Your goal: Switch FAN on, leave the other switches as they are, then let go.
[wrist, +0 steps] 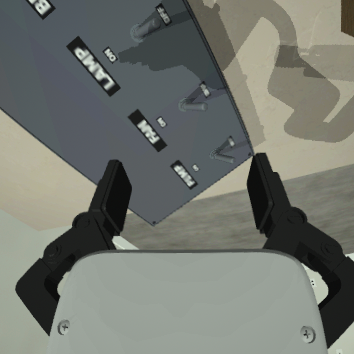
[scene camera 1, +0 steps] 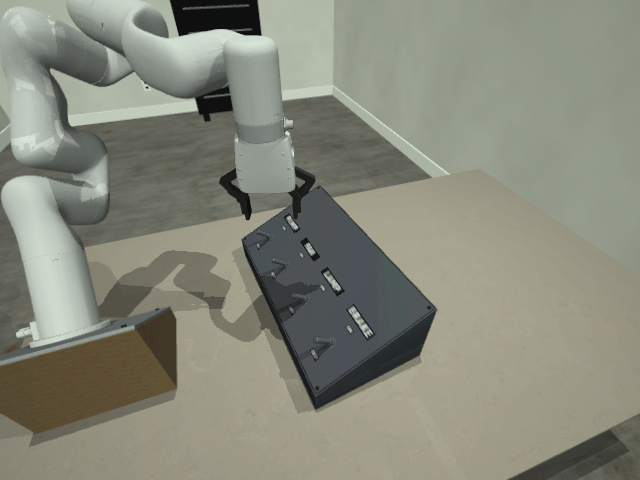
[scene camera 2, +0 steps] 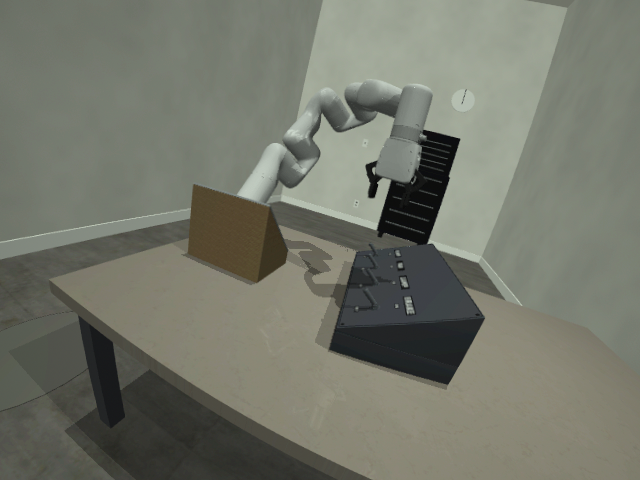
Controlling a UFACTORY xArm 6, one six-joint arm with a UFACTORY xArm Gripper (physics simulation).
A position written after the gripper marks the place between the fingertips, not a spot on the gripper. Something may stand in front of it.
Note:
In view: the gripper [scene camera 1: 272, 215] and a dark sloped switch box [scene camera 2: 424, 322].
The gripper is seen too in the wrist view [wrist: 186, 170]. The dark sloped switch box shows as well in the wrist view [wrist: 86, 87].

